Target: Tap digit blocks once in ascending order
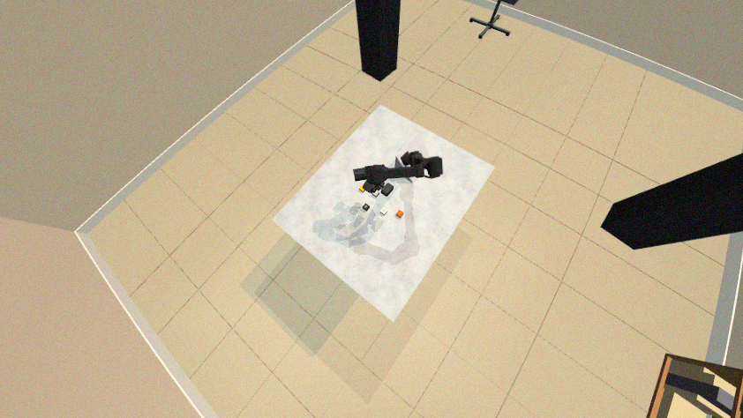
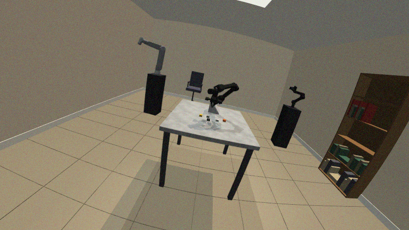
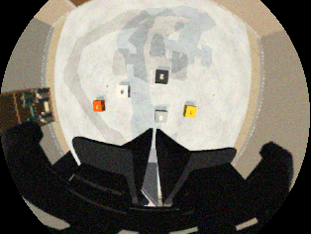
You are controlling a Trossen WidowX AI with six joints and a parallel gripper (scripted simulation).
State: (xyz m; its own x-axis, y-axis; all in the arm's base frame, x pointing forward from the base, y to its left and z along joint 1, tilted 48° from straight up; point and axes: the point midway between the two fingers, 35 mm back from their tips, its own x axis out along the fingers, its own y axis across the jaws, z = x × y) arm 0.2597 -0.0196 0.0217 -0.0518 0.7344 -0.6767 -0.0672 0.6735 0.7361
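The orange block lies 1 cm behind my gripper tip, 17 cm to the left of it and 11 cm below it. Round my gripper tip: white block: 4 cm ahead, 9 cm to the left, 11 cm below; then grey block: 1 cm behind, 2 cm to the right, 11 cm below; then black block: 9 cm ahead, 11 cm below.
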